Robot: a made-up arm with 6 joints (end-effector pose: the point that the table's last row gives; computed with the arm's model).
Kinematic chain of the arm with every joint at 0, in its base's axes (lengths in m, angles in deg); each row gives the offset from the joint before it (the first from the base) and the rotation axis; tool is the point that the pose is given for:
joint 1: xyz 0 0 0.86 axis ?
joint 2: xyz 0.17 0 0 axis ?
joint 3: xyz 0 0 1.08 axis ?
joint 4: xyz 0 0 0.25 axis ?
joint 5: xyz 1.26 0 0 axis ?
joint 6: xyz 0.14 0 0 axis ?
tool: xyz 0 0 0
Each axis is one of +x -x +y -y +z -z.
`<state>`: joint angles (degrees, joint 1 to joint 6).
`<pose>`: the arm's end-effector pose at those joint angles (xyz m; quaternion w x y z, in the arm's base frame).
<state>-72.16 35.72 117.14 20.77 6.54 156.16</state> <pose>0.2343 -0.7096 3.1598 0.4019 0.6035 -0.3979 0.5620</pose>
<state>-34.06 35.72 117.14 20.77 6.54 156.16</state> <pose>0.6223 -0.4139 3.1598 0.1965 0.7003 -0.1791 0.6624</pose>
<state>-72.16 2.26 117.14 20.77 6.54 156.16</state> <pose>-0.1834 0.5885 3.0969 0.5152 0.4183 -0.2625 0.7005</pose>
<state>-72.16 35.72 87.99 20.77 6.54 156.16</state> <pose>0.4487 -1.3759 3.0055 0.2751 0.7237 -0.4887 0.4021</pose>
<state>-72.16 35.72 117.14 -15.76 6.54 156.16</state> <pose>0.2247 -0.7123 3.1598 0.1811 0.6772 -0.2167 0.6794</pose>
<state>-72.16 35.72 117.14 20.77 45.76 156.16</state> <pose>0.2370 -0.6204 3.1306 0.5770 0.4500 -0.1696 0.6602</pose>
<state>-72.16 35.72 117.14 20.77 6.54 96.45</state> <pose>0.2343 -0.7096 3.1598 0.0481 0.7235 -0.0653 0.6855</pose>
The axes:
joint 1: +z
joint 2: +y
joint 3: -y
joint 4: -x
joint 5: -y
joint 6: -x

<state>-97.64 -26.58 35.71 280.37 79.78 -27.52</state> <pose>-0.1398 -0.0225 3.0911 0.1194 -0.1046 -0.9872 -0.0177</pose>
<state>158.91 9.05 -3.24 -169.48 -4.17 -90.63</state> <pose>-1.6454 0.6326 1.8827 0.0597 -0.1798 -0.7426 0.6423</pose>
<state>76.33 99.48 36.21 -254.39 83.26 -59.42</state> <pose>0.3424 1.9743 -0.3623 0.0544 -0.1020 0.2848 0.9516</pose>
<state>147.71 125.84 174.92 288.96 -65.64 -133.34</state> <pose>-1.5447 0.8335 1.3600 0.0740 0.2359 -0.9674 -0.0539</pose>
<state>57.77 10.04 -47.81 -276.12 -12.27 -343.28</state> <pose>0.7240 1.0928 0.8722 0.2953 -0.7973 0.0000 0.5264</pose>
